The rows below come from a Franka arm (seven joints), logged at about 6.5 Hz.
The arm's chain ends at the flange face. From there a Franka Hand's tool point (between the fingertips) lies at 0.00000 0.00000 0.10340 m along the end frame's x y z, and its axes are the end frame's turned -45 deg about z.
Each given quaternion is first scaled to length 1.
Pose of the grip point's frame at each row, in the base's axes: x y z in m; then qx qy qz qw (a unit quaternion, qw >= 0):
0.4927 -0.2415 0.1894 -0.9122 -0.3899 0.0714 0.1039
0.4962 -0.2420 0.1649 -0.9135 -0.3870 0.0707 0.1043
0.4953 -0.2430 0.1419 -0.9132 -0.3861 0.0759 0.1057
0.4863 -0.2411 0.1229 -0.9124 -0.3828 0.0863 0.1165
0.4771 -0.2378 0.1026 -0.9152 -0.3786 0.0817 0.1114
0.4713 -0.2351 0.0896 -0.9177 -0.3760 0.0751 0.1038
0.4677 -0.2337 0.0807 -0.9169 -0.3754 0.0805 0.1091
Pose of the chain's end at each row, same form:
0.5145 -0.2553 0.2895 -0.9920 -0.0111 0.1057 0.0687
0.5179 -0.2560 0.2650 -0.9920 -0.0080 0.1052 0.0693
0.5181 -0.2569 0.2418 -0.9915 -0.0072 0.1106 0.0686
0.5118 -0.2562 0.2220 -0.9894 -0.0045 0.1243 0.0746
0.5013 -0.2525 0.2021 -0.9904 0.0005 0.1181 0.0717
0.4936 -0.2490 0.1896 -0.9918 0.0038 0.1091 0.0672
0.4914 -0.2481 0.1803 -0.9908 0.0041 0.1161 0.0700

